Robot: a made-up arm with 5 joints. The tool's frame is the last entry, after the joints. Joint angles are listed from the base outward.
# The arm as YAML. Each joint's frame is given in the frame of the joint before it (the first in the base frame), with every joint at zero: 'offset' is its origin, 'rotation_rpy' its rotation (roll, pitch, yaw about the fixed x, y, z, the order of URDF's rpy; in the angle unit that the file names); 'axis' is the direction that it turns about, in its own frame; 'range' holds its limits. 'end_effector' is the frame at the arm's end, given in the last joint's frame.
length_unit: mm
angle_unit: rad
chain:
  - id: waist
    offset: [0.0, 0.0, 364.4]
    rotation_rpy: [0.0, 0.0, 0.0]
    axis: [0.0, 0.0, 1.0]
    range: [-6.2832, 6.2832]
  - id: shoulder
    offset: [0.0, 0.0, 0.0]
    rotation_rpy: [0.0, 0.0, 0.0]
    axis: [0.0, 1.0, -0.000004]
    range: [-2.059, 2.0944]
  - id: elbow
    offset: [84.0, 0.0, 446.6]
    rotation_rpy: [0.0, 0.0, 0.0]
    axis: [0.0, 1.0, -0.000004]
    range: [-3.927, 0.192]
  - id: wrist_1
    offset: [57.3, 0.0, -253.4]
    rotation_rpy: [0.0, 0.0, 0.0]
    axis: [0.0, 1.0, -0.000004]
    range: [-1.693, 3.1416]
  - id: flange
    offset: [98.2, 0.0, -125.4]
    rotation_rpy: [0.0, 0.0, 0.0]
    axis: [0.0, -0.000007, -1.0]
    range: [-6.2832, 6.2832]
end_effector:
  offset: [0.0, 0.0, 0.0]
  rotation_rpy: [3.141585, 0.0, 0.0]
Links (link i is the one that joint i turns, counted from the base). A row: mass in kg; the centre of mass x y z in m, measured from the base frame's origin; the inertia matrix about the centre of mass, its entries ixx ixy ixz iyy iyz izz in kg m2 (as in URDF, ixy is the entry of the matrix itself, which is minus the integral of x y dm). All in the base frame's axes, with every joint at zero. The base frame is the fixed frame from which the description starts. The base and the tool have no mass.
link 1: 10; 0.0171 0.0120 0.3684; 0.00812 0 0 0.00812 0 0.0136
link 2: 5.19; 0.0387 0.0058 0.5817; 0.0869 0 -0.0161 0.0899 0 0.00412
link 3: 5.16; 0.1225 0.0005 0.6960; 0.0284 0 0.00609 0.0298 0 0.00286
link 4: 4.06; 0.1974 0.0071 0.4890; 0.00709 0 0.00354 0.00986 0 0.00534
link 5: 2.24; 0.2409 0.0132 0.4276; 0.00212 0 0 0.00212 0 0.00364
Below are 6 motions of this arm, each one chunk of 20 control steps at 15 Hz.
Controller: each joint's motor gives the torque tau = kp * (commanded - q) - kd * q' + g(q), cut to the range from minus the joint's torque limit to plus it. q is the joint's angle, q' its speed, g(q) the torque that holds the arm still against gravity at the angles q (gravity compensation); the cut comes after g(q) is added. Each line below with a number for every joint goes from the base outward.
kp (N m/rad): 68 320 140 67 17
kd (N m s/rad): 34 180 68 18 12
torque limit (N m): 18 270 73 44 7
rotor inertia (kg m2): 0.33 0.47 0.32 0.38 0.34
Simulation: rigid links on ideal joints. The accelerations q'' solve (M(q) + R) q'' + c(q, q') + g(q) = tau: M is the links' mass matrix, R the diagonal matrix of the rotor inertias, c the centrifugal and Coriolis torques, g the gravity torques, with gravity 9.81 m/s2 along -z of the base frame. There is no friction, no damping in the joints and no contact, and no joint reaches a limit. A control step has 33 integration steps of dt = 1/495 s. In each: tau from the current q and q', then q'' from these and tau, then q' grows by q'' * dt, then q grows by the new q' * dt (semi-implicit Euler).
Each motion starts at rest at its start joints. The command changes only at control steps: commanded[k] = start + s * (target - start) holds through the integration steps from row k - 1 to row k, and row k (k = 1, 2, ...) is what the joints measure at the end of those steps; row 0 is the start. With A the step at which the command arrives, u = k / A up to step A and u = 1 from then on. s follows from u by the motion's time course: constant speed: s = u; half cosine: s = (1 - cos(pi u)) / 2; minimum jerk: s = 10 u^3 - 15 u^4 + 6 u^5; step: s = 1 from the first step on.
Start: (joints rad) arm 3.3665 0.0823 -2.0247 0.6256 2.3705
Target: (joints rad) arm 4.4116 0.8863 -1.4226 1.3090 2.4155
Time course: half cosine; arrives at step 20
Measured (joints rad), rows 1 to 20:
1: 3.3669 0.0826 -2.0245 0.6261 2.3705
2: 3.3686 0.0839 -2.0236 0.6282 2.3706
3: 3.3731 0.0872 -2.0211 0.6335 2.3707
4: 3.3815 0.0933 -2.0164 0.6430 2.3710
5: 3.3946 0.1029 -2.0087 0.6576 2.3715
6: 3.4130 0.1167 -1.9976 0.6777 2.3722
7: 3.4371 0.1349 -1.9830 0.7032 2.3730
8: 3.4667 0.1577 -1.9646 0.7342 2.3741
9: 3.5019 0.1851 -1.9425 0.7700 2.3754
10: 3.5421 0.2169 -1.9169 0.8101 2.3769
11: 3.5871 0.2526 -1.8883 0.8535 2.3786
12: 3.6363 0.2919 -1.8571 0.8993 2.3805
13: 3.6890 0.3338 -1.8238 0.9464 2.3824
14: 3.7447 0.3776 -1.7892 0.9937 2.3845
15: 3.8026 0.4225 -1.7539 1.0400 2.3866
16: 3.8618 0.4674 -1.7189 1.0842 2.3887
17: 3.9213 0.5113 -1.6848 1.1254 2.3907
18: 3.9799 0.5532 -1.6523 1.1625 2.3927
19: 4.0365 0.5923 -1.6223 1.1947 2.3946
20: 4.0895 0.6277 -1.5953 1.2213 2.3963

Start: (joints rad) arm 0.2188 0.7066 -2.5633 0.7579 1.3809
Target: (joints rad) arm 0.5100 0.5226 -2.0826 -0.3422 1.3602
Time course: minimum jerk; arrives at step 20
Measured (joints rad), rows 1 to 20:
1: 0.2188 0.7066 -2.5632 0.7577 1.3809
2: 0.2189 0.7065 -2.5627 0.7561 1.3809
3: 0.2192 0.7061 -2.5610 0.7512 1.3809
4: 0.2200 0.7052 -2.5575 0.7404 1.3808
5: 0.2217 0.7035 -2.5515 0.7215 1.3807
6: 0.2246 0.7010 -2.5426 0.6928 1.3804
7: 0.2292 0.6973 -2.5303 0.6532 1.3801
8: 0.2356 0.6923 -2.5145 0.6023 1.3797
9: 0.2442 0.6861 -2.4952 0.5407 1.3792
10: 0.2551 0.6786 -2.4726 0.4697 1.3785
11: 0.2683 0.6700 -2.4473 0.3912 1.3777
12: 0.2836 0.6604 -2.4198 0.3075 1.3768
13: 0.3007 0.6501 -2.3909 0.2216 1.3758
14: 0.3193 0.6393 -2.3614 0.1362 1.3747
15: 0.3388 0.6283 -2.3321 0.0545 1.3736
16: 0.3587 0.6175 -2.3038 -0.0211 1.3725
17: 0.3782 0.6071 -2.2774 -0.0882 1.3714
18: 0.3968 0.5974 -2.2532 -0.1453 1.3703
19: 0.4140 0.5887 -2.2317 -0.1916 1.3694
20: 0.4294 0.5808 -2.2129 -0.2279 1.3685

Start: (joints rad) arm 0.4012 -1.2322 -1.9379 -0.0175 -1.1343
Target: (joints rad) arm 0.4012 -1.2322 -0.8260 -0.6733 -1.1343
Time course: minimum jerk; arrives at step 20
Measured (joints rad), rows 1 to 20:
1: 0.4012 -1.2322 -1.9378 -0.0176 -1.1343
2: 0.4012 -1.2323 -1.9367 -0.0187 -1.1343
3: 0.4012 -1.2325 -1.9334 -0.0220 -1.1343
4: 0.4012 -1.2329 -1.9264 -0.0290 -1.1343
5: 0.4012 -1.2334 -1.9140 -0.0410 -1.1342
6: 0.4013 -1.2340 -1.8950 -0.0589 -1.1342
7: 0.4013 -1.2347 -1.8683 -0.0834 -1.1342
8: 0.4013 -1.2353 -1.8334 -0.1144 -1.1342
9: 0.4014 -1.2358 -1.7902 -0.1517 -1.1341
10: 0.4014 -1.2362 -1.7391 -0.1943 -1.1341
11: 0.4014 -1.2363 -1.6811 -0.2411 -1.1341
12: 0.4014 -1.2362 -1.6175 -0.2906 -1.1341
13: 0.4014 -1.2359 -1.5500 -0.3412 -1.1340
14: 0.4014 -1.2353 -1.4805 -0.3912 -1.1341
15: 0.4014 -1.2346 -1.4111 -0.4388 -1.1341
16: 0.4014 -1.2338 -1.3437 -0.4826 -1.1341
17: 0.4013 -1.2330 -1.2802 -0.5214 -1.1341
18: 0.4013 -1.2322 -1.2220 -0.5543 -1.1342
19: 0.4012 -1.2315 -1.1701 -0.5809 -1.1342
20: 0.4012 -1.2310 -1.1247 -0.6018 -1.1343

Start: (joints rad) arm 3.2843 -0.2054 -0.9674 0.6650 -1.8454
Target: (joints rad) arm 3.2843 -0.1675 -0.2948 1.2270 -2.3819
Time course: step
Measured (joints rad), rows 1 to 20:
1: 3.2843 -0.2064 -0.9060 0.7385 -1.8765
2: 3.2843 -0.2009 -0.8262 0.8487 -1.9220
3: 3.2843 -0.1955 -0.7539 0.9409 -1.9650
4: 3.2843 -0.1913 -0.6914 1.0118 -2.0040
5: 3.2843 -0.1880 -0.6376 1.0654 -2.0394
6: 3.2843 -0.1853 -0.5913 1.1057 -2.0715
7: 3.2843 -0.1831 -0.5513 1.1362 -2.1006
8: 3.2843 -0.1812 -0.5168 1.1590 -2.1270
9: 3.2843 -0.1796 -0.4871 1.1763 -2.1509
10: 3.2843 -0.1782 -0.4613 1.1892 -2.1725
11: 3.2843 -0.1770 -0.4391 1.1989 -2.1921
12: 3.2843 -0.1759 -0.4198 1.2062 -2.2099
13: 3.2843 -0.1750 -0.4031 1.2117 -2.2260
14: 3.2843 -0.1741 -0.3887 1.2158 -2.2406
15: 3.2843 -0.1734 -0.3762 1.2188 -2.2539
16: 3.2843 -0.1727 -0.3654 1.2211 -2.2659
17: 3.2843 -0.1722 -0.3560 1.2228 -2.2768
18: 3.2843 -0.1716 -0.3479 1.2240 -2.2866
19: 3.2843 -0.1712 -0.3408 1.2249 -2.2955
20: 3.2843 -0.1708 -0.3347 1.2256 -2.3036

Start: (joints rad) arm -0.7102 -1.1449 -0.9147 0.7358 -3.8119
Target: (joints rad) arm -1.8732 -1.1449 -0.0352 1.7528 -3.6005
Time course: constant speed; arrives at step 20
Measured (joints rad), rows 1 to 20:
1: -0.7148 -1.1452 -0.9109 0.7428 -3.8113
2: -0.7261 -1.1455 -0.9018 0.7597 -3.8099
3: -0.7437 -1.1457 -0.8880 0.7849 -3.8076
4: -0.7666 -1.1458 -0.8700 0.8164 -3.8045
5: -0.7943 -1.1458 -0.8485 0.8528 -3.8008
6: -0.8260 -1.1457 -0.8239 0.8928 -3.7963
7: -0.8613 -1.1456 -0.7966 0.9356 -3.7913
8: -0.8997 -1.1455 -0.7671 0.9804 -3.7858
9: -0.9406 -1.1454 -0.7356 1.0267 -3.7798
10: -0.9839 -1.1452 -0.7024 1.0742 -3.7734
11: -1.0292 -1.1451 -0.6677 1.1225 -3.7666
12: -1.0761 -1.1450 -0.6318 1.1715 -3.7594
13: -1.1246 -1.1449 -0.5948 1.2209 -3.7519
14: -1.1743 -1.1448 -0.5568 1.2707 -3.7441
15: -1.2251 -1.1448 -0.5180 1.3208 -3.7361
16: -1.2769 -1.1447 -0.4785 1.3711 -3.7278
17: -1.3295 -1.1447 -0.4384 1.4215 -3.7193
18: -1.3829 -1.1447 -0.3977 1.4721 -3.7106
19: -1.4368 -1.1447 -0.3566 1.5227 -3.7017
20: -1.4913 -1.1448 -0.3151 1.5734 -3.6926

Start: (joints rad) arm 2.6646 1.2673 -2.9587 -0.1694 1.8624
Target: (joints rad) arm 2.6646 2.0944 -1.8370 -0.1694 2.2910
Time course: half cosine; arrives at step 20
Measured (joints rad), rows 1 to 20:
1: 2.6646 1.2676 -2.9582 -0.1696 1.8625
2: 2.6646 1.2688 -2.9558 -0.1704 1.8632
3: 2.6646 1.2720 -2.9501 -0.1716 1.8648
4: 2.6646 1.2780 -2.9399 -0.1732 1.8677
5: 2.6646 1.2875 -2.9242 -0.1748 1.8722
6: 2.6647 1.3012 -2.9022 -0.1763 1.8785
7: 2.6647 1.3193 -2.8736 -0.1776 1.8868
8: 2.6647 1.3420 -2.8382 -0.1785 1.8971
9: 2.6647 1.3693 -2.7963 -0.1790 1.9094
10: 2.6647 1.4010 -2.7483 -0.1791 1.9237
11: 2.6647 1.4367 -2.6948 -0.1787 1.9398
12: 2.6647 1.4760 -2.6368 -0.1778 1.9575
13: 2.6647 1.5181 -2.5752 -0.1765 1.9765
14: 2.6647 1.5623 -2.5113 -0.1749 1.9965
15: 2.6646 1.6079 -2.4463 -0.1729 2.0172
16: 2.6646 1.6538 -2.3816 -0.1708 2.0382
17: 2.6646 1.6992 -2.3186 -0.1685 2.0590
18: 2.6646 1.7430 -2.2587 -0.1661 2.0792
19: 2.6645 1.7843 -2.2031 -0.1636 2.0986
20: 2.6645 1.8221 -2.1531 -0.1613 2.1166

